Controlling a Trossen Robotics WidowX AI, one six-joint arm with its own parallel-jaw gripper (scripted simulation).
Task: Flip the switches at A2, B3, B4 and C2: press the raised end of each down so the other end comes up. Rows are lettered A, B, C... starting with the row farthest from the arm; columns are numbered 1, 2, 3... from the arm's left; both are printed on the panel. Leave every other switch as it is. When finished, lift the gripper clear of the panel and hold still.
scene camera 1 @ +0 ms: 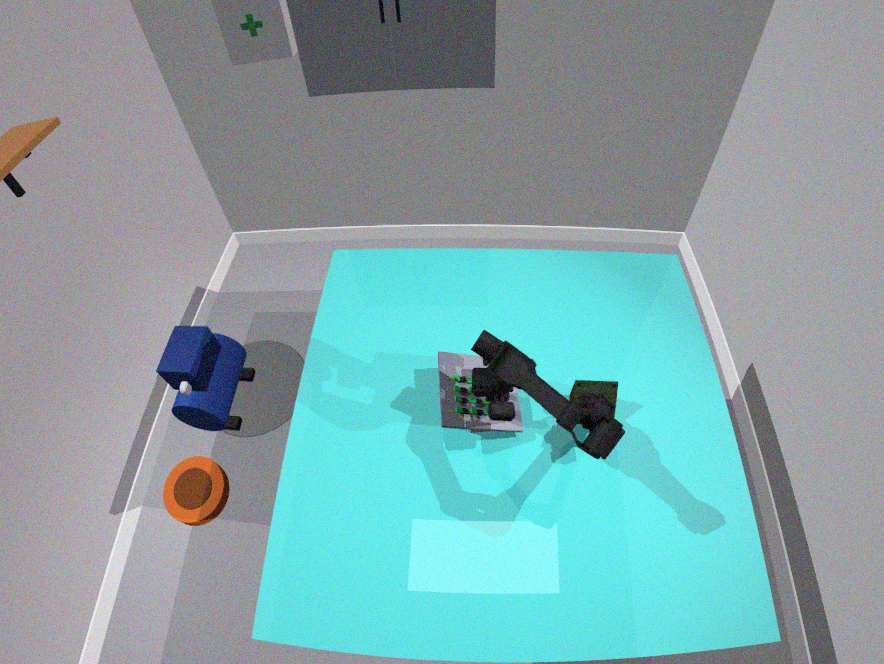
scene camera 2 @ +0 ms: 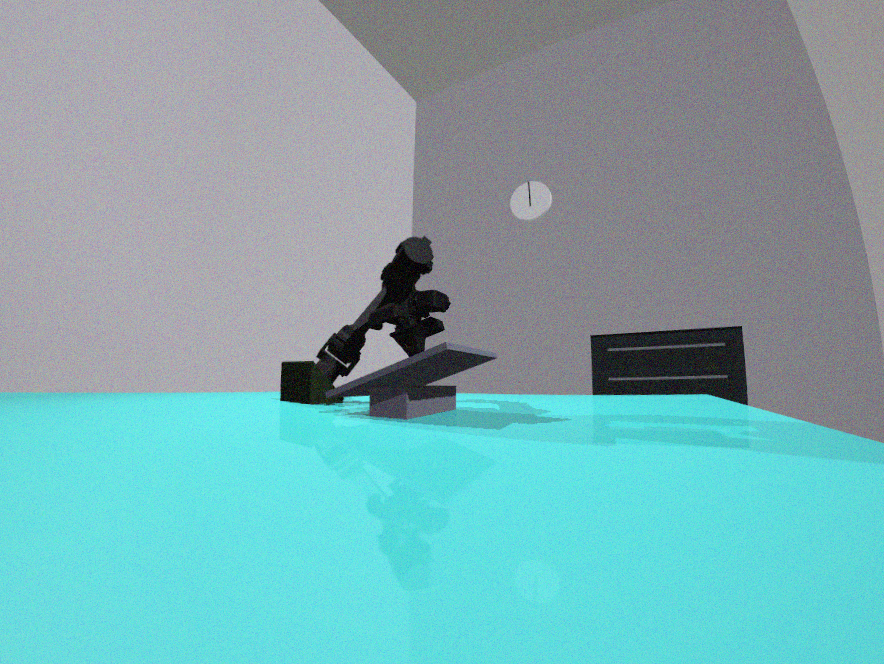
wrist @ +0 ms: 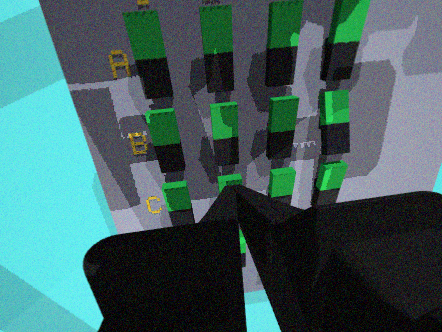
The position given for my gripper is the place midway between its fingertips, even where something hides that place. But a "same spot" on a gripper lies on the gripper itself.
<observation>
my gripper: scene camera 1 487,400; scene camera 2; wrist
same spot on my gripper: (wrist: 364,258) = (scene camera 2: 415,322)
</observation>
